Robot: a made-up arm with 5 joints. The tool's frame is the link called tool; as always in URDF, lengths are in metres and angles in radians.
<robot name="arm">
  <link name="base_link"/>
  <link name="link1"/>
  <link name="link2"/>
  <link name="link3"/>
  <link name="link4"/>
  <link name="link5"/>
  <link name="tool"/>
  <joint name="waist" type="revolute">
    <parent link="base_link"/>
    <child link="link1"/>
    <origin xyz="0.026 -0.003 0.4" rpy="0 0 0"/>
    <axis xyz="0 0 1"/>
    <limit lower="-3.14" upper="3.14"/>
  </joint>
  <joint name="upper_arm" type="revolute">
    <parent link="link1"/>
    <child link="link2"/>
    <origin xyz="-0.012 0.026 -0.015" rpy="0 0 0"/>
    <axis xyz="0 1 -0.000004"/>
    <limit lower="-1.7" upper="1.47"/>
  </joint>
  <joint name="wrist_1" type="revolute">
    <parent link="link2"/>
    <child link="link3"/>
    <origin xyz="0.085 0.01 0.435" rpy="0 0 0"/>
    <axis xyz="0 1 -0.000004"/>
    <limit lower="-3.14" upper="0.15"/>
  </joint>
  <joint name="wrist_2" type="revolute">
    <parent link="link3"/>
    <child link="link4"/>
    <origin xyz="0.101 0.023 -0.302" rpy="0 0 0"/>
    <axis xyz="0 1 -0.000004"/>
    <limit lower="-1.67" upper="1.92"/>
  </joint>
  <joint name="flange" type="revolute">
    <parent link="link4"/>
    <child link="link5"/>
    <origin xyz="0.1 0.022 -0.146" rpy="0 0 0"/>
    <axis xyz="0 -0.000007 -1"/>
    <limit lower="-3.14" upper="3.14"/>
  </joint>
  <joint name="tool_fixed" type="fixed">
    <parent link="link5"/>
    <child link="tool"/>
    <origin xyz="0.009 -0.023 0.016" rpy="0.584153 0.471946 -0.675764"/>
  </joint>
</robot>
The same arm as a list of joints. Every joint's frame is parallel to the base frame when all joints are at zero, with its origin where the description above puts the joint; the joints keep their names.
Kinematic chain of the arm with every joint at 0, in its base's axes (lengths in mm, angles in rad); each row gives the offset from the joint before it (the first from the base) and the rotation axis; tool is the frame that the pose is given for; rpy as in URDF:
waist: xyz 26.0 -3.0 400.0 axis +z
upper_arm: xyz -12.0 26.0 -15.0 axis +y
wrist_1: xyz 85.0 10.0 435.0 axis +y
wrist_2: xyz 101.0 23.0 -302.0 axis +y
flange: xyz 100.0 22.0 -146.0 axis -z
tool: xyz 9.0 -23.0 16.0 rpy 0.5842 0.4719 -0.6758
Joint limits (rad, base to tool): -3.1400..3.1400 -1.7000..1.4700 -3.1400..0.1500 -1.6700..1.9200 -3.1400..3.1400

